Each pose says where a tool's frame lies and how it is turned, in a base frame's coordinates. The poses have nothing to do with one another.
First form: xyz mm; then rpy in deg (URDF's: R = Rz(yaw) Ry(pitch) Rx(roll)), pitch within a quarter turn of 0, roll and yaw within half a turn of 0.
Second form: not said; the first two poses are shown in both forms.
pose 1, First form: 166.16, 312.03, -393.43, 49.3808, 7.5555, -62.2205
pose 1, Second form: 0.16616, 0.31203, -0.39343, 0.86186, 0.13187, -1.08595
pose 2, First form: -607.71, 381.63, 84.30, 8.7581, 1.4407, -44.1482
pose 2, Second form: -0.60771, 0.38163, 0.08430, 0.15286, 0.02514, -0.77053
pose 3, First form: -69.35, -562.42, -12.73, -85.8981, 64.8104, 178.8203
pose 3, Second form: -0.06935, -0.56242, -0.01273, -1.49920, 1.13115, 3.12100
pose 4, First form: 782.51, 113.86, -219.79, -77.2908, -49.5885, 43.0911
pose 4, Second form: 0.78251, 0.11386, -0.21979, -1.34898, -0.86548, 0.75208
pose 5, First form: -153.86, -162.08, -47.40, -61.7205, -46.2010, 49.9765
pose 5, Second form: -0.15386, -0.16208, -0.04740, -1.07723, -0.80636, 0.87225
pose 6, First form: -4.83, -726.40, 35.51, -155.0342, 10.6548, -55.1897
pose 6, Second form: -0.00483, -0.72640, 0.03551, -2.70586, 0.18596, -0.96324
